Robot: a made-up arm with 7 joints.
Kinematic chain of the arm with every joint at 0, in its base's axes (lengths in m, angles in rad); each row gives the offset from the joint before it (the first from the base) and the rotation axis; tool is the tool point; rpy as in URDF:
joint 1: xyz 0 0 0.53 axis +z
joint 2: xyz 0 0 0 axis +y
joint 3: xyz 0 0 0.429 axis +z
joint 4: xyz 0.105 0 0 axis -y
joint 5: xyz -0.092 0 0.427 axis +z
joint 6: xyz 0 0 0 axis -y
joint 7: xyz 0.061 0 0 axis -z
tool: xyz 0 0 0 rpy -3.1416 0 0
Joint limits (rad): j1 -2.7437..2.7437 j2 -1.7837..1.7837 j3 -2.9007..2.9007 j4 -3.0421..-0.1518 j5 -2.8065..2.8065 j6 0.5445..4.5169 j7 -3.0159..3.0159
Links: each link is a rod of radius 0.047 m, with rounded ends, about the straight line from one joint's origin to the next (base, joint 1, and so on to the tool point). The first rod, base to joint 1, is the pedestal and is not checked.
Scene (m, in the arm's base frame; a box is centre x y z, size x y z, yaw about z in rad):
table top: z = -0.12
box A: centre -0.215 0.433 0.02 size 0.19 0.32 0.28 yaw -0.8
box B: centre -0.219 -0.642 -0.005 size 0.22 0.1 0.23 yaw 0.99
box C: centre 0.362 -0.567 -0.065 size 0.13 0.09 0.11 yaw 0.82
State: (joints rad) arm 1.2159 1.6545 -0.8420 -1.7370 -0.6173 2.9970 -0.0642
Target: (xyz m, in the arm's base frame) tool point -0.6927 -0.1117 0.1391
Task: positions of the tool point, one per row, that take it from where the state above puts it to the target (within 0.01 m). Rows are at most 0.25 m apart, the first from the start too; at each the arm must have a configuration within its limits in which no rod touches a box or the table.
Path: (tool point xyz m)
1: 0.3808 0.4221 0.1212
2: 0.1866 0.5030 0.1680
3: -0.0261 0.5103 0.2374
4: -0.2150 0.4330 0.3233
5: -0.3968 0.3694 0.2552
6: -0.5489 0.2354 0.2005
7: -0.6486 0.0629 0.1637
8: -0.6927 -0.1117 0.1391

